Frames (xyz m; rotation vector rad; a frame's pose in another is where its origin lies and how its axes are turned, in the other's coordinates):
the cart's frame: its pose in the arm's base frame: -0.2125 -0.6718 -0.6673 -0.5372 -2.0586 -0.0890
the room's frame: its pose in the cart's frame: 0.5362 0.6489 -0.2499 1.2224 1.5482 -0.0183
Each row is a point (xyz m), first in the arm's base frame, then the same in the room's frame.
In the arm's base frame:
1: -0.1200 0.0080 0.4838
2: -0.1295 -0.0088 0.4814
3: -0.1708 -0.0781 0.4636
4: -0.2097 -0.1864 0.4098
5: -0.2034 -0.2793 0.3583
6: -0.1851 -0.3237 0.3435
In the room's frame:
1: 0.1497 0.2038 0.6364
2: 0.1336 0.1951 0.6430
3: 0.0625 0.1586 0.6636
4: -0.0388 0.0820 0.6668
5: -0.0962 -0.0069 0.6555
6: -0.1074 -0.0559 0.6554

